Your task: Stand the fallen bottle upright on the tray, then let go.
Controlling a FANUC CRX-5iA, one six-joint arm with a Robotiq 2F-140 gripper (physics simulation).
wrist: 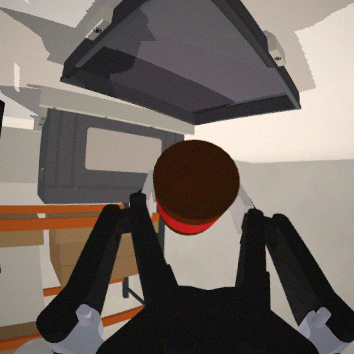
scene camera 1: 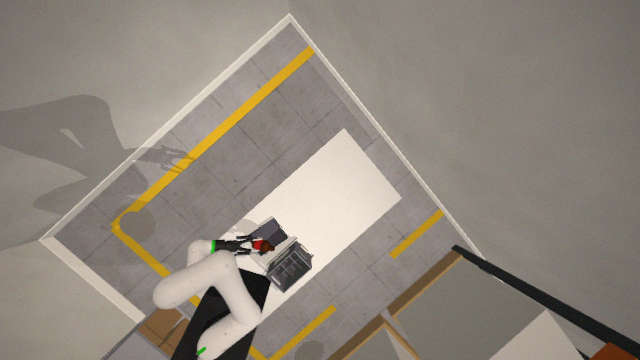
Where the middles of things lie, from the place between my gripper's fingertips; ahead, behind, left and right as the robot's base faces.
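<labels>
The brown bottle point(wrist: 195, 181) is here, and my hand is 1 cm short of it, 1 cm to the left of it and 2 cm below it.
</labels>
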